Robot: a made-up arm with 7 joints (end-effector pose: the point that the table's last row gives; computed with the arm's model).
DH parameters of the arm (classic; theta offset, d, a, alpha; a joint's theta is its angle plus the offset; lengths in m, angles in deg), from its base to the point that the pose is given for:
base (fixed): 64.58 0 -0.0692 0
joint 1: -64.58 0.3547 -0.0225 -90
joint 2: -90 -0.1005 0.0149 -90
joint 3: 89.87 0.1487 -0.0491 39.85
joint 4: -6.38 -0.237 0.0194 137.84
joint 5: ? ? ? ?
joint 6: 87.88 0.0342 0.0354 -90
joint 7: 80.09 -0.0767 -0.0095 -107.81
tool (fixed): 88.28 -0.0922 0 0
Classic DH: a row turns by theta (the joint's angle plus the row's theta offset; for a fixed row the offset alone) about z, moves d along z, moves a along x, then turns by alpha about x.
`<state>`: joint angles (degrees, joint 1 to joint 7).
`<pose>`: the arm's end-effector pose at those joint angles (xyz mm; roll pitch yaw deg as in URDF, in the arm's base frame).
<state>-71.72 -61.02 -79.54 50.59 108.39 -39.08 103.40</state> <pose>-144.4 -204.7 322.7 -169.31 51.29 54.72</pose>
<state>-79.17 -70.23 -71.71 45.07 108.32 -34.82 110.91</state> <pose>-151.1 -193.1 345.3 159.12 55.89 30.45</pose>
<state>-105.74 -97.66 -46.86 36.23 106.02 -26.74 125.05</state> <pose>-152.4 -130.2 406.1 83.03 50.46 -27.93</pose>
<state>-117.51 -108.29 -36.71 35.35 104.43 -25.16 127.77</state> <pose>-137.6 -100.7 425.7 62.79 48.95 -42.37</pose>
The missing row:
joint 5: 85.13 -0.0979 0.0123 -85.72
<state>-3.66 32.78 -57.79 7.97 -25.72 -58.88 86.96</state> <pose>-9.5 -284.5 330.1 110.77 -71.63 -167.03</pose>
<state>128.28 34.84 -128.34 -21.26 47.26 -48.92 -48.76</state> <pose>190.0 210.0 326.7 72.47 26.51 -21.11</pose>
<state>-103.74 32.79 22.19 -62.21 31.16 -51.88 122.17</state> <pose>-68.0 -28.2 327.4 162.44 -42.33 -3.13</pose>
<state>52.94 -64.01 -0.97 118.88 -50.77 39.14 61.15</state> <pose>-97.1 14.2 389.5 43.06 -49.84 113.74</pose>
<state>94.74 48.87 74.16 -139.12 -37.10 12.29 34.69</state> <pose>124.6 -16.7 352.8 -89.81 -14.38 65.81</pose>
